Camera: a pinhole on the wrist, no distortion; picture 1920 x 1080 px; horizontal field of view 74.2 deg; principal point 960.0 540.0 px. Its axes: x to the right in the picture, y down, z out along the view. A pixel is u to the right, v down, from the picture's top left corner.
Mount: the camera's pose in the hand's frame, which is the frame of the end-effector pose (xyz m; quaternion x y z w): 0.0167 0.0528 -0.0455 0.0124 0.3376 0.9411 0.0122
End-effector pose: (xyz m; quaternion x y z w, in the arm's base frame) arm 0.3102 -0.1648 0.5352 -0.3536 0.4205 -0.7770 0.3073
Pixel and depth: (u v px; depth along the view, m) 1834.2 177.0 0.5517
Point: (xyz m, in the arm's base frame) 0.8304 -0.2690 0.0810
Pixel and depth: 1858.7 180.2 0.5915
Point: 0.8777 -0.2665 0.0503
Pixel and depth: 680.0 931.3 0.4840
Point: 0.6175 -0.5649 0.5314
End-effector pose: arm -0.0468 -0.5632 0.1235 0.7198 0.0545 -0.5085 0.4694
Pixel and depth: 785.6 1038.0 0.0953
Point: -0.0198 -0.6603 0.1482
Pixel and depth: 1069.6 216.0 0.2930
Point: 0.0285 -0.8261 0.3010
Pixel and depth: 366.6 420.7 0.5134
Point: 0.0953 -1.1298 0.1494
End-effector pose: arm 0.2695 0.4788 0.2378 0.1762 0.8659 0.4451 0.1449
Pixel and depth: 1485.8 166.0 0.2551
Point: 0.4325 0.6695 0.4132
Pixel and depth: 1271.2 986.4 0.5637
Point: 0.6222 0.9472 0.1725
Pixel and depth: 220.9 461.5 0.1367
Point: 0.2264 0.6388 0.3164
